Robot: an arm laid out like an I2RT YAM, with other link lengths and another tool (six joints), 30 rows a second.
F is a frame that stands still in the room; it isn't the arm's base.
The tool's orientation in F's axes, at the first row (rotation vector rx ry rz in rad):
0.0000 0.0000 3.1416
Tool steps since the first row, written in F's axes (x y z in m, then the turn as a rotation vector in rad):
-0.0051 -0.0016 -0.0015 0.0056 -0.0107 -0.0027
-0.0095 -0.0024 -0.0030 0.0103 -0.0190 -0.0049
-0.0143 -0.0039 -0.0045 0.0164 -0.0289 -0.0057
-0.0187 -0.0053 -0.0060 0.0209 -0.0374 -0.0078
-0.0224 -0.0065 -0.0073 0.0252 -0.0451 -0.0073
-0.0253 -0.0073 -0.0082 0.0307 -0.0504 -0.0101
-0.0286 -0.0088 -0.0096 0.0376 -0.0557 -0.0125
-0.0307 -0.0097 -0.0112 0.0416 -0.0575 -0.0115
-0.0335 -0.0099 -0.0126 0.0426 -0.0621 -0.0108
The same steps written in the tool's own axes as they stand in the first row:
0.0051 0.0016 -0.0015 -0.0056 0.0107 -0.0027
0.0095 0.0024 -0.0030 -0.0103 0.0190 -0.0049
0.0143 0.0039 -0.0045 -0.0164 0.0289 -0.0057
0.0187 0.0053 -0.0060 -0.0209 0.0374 -0.0078
0.0224 0.0065 -0.0073 -0.0252 0.0451 -0.0073
0.0253 0.0073 -0.0082 -0.0307 0.0504 -0.0101
0.0286 0.0088 -0.0096 -0.0376 0.0557 -0.0125
0.0307 0.0097 -0.0112 -0.0416 0.0575 -0.0115
0.0335 0.0099 -0.0126 -0.0426 0.0621 -0.0108

